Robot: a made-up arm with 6 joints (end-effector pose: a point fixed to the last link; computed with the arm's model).
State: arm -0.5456 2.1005 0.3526 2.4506 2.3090 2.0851
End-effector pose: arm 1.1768 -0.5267 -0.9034 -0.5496 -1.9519 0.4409
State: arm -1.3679 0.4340 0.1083 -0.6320 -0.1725 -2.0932
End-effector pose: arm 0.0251 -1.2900 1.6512 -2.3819 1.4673 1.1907
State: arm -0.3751 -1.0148 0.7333 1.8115 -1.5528 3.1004
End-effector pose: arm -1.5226 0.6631 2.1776 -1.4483 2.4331 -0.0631
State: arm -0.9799 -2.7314 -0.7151 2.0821 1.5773 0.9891
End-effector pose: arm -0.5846 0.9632 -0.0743 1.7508 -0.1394 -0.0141
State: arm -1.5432 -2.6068 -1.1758 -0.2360 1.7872 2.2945
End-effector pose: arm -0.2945 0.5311 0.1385 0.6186 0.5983 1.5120
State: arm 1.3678 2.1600 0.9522 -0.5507 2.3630 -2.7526
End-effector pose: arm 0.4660 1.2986 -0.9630 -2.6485 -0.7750 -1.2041
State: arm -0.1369 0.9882 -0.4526 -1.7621 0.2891 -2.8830
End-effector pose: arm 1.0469 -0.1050 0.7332 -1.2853 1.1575 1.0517
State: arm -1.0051 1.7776 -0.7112 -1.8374 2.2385 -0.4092
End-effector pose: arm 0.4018 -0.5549 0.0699 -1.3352 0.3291 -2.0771
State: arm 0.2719 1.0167 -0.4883 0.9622 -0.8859 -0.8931
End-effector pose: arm 1.4365 0.2756 0.7287 -0.9898 1.5870 -0.2986
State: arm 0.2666 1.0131 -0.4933 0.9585 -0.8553 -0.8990
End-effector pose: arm 1.4337 0.2656 0.7335 -0.9564 1.5815 -0.2899
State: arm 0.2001 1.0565 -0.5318 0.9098 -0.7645 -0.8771
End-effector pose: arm 1.4159 0.1513 0.6655 -0.8403 1.6844 -0.2736
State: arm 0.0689 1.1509 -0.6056 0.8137 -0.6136 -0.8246
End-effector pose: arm 1.3461 -0.0626 0.5329 -0.6112 1.8737 -0.2661
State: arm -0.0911 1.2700 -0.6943 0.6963 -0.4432 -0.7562
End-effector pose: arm 1.2046 -0.2904 0.3944 -0.3079 2.0553 -0.2884
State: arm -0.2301 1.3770 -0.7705 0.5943 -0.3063 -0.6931
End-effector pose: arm 1.0441 -0.4484 0.2972 -0.0381 2.1728 -0.3312
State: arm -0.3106 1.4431 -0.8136 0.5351 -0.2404 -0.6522
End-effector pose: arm 0.9402 -0.5203 0.2479 0.1105 2.2365 -0.3607
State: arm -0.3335 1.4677 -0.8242 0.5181 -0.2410 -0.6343
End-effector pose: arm 0.9087 -0.5375 0.2284 0.1408 2.2743 -0.3622
